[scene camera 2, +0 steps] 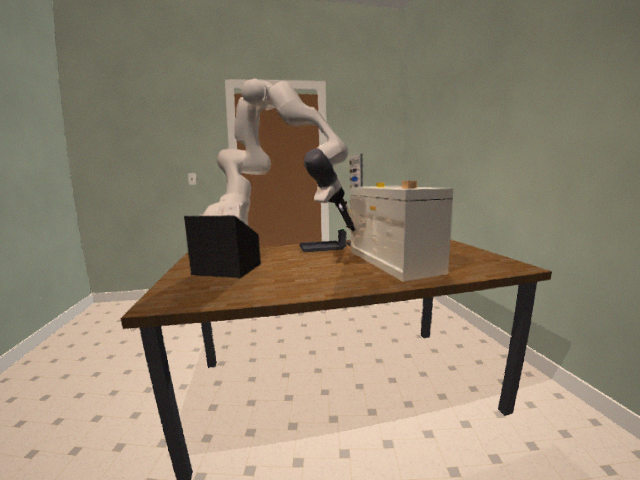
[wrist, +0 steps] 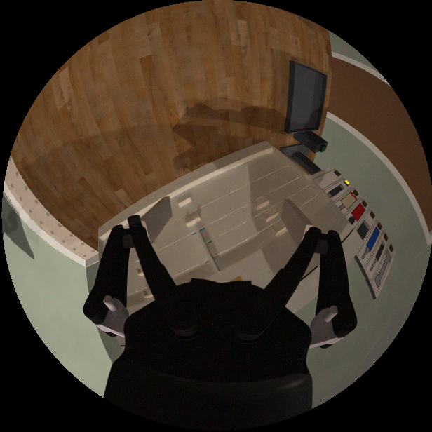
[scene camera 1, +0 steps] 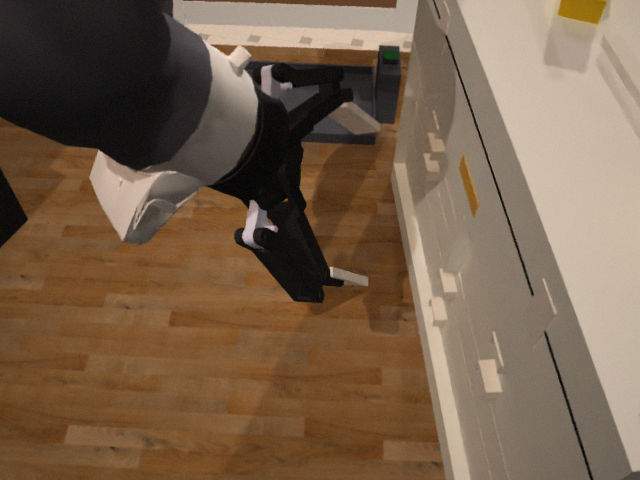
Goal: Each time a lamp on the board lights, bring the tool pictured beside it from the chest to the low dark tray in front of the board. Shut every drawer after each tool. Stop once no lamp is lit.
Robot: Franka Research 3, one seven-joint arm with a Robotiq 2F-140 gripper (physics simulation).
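My gripper (scene camera 1: 364, 201) (scene camera 2: 353, 227) (wrist: 226, 207) is open, with nothing between its fingers. It is tilted down in front of the white chest (scene camera 1: 568, 155) (scene camera 2: 429, 232) (wrist: 225, 187), its fingertips apart from the drawer fronts. The drawers look shut; pale handles (scene camera 1: 489, 375) (wrist: 192, 219) stick out. The board (scene camera 2: 355, 170) (wrist: 372, 286) stands beyond the chest. A yellow lamp (wrist: 347, 182), second from the board's top in the wrist view, is lit beside a small dark tool picture (wrist: 336, 190), too small to name. The low dark tray (scene camera 1: 338, 138) (scene camera 2: 320, 249) (wrist: 289, 100) shows no tool in the wrist view.
A dark post with a green top (scene camera 1: 387, 90) (scene camera 2: 341, 238) (wrist: 310, 141) stands between tray and chest. A yellow block (scene camera 1: 582, 9) (scene camera 2: 380, 184) and a light brown block (scene camera 2: 409, 183) are on the chest. A black box (scene camera 2: 211, 245) stands near the arm's base.
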